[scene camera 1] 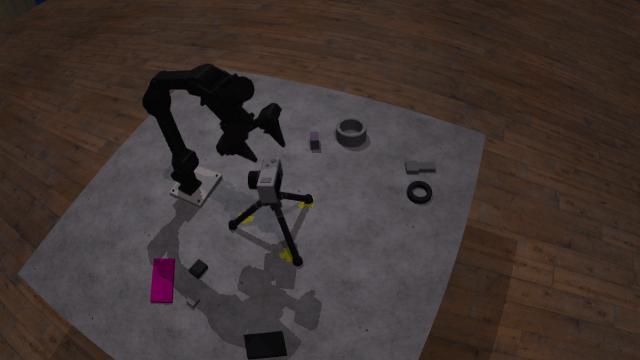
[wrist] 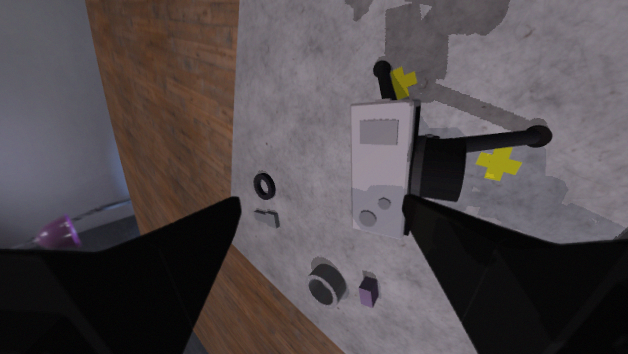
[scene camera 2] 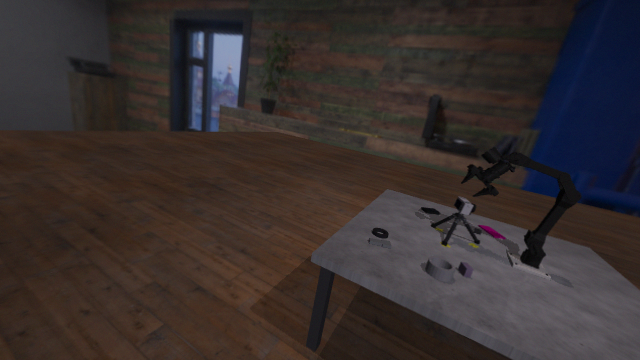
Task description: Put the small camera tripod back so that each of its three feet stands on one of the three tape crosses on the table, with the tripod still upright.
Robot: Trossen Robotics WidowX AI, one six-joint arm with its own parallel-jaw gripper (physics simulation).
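Places are measured from the arm's base along level axes (x ahead, y left, z up), in metres.
Pixels of known places: gripper, between the fingertips: (scene camera 1: pixel 270 153) (wrist: pixel 322 203) (scene camera 2: pixel 467 190); arm's base, origin of its link: (scene camera 1: pixel 190 185) (scene camera 2: pixel 529 263).
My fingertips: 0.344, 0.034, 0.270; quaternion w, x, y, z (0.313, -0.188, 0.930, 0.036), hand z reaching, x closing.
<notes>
Ahead of a thing's pixels: the offset from my fingertips to its top centre, as dx, dy, dz. "pt": to the spot under its first point.
The small tripod (scene camera 1: pixel 287 227) (scene camera 2: pixel 450 232) (wrist: pixel 500 140) stands upright with its white camera (scene camera 1: pixel 269 186) (scene camera 2: pixel 464 206) (wrist: pixel 380 165) on top. Three yellow tape crosses lie under it. The left foot {pt -0.112, -0.080, -0.264} (scene camera 1: pixel 233 225) is off to the outer side of its cross {-0.111, -0.026, -0.283} (scene camera 1: pixel 246 218) (wrist: pixel 500 163). The front foot {pt +0.111, -0.081, -0.266} (scene camera 1: pixel 298 261) (wrist: pixel 382 69) is beside its cross {+0.070, -0.068, -0.283} (scene camera 1: pixel 286 255) (wrist: pixel 405 81). The far right foot {pt +0.020, +0.111, -0.262} (scene camera 1: pixel 308 199) overlaps the edge of its cross {+0.008, +0.114, -0.283} (scene camera 1: pixel 305 205), which is hidden in the wrist view. My gripper (scene camera 1: pixel 270 152) (scene camera 2: pixel 468 189) (wrist: pixel 322 203) is open and empty, above the camera and apart from it.
A grey ring-shaped bowl {-0.016, +0.425, -0.235} (scene camera 1: pixel 351 133) (scene camera 2: pixel 440 269) (wrist: pixel 327 285) and purple block {-0.100, +0.331, -0.243} (scene camera 1: pixel 314 140) (wrist: pixel 368 292) stand behind the tripod. A black ring {+0.288, +0.310, -0.268} (scene camera 1: pixel 419 192) and grey piece {+0.249, +0.411, -0.268} (scene camera 1: pixel 420 167) lie right. A magenta slab {-0.183, -0.357, -0.275} (scene camera 1: pixel 163 280), dark block {-0.113, -0.257, -0.268} (scene camera 1: pixel 198 268) and black slab {+0.180, -0.344, -0.268} (scene camera 1: pixel 265 345) lie in front.
</notes>
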